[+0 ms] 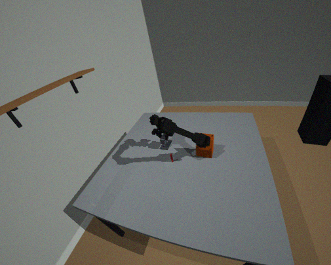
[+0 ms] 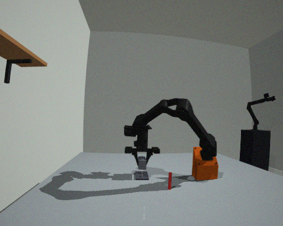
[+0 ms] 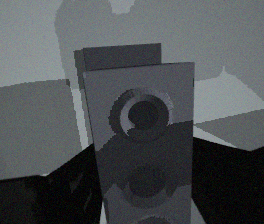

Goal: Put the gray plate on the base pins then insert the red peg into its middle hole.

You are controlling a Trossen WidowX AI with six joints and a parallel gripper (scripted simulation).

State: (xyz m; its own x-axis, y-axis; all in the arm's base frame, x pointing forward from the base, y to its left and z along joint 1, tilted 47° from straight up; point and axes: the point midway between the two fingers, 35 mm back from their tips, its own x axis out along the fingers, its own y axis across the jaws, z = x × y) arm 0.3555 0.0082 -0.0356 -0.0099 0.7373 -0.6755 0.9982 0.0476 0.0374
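Now: the red peg 160 mm to the left of my gripper tip, 130 mm behind it and 20 mm below it. The rest, counted from my gripper tip: gray plate 30 mm above.
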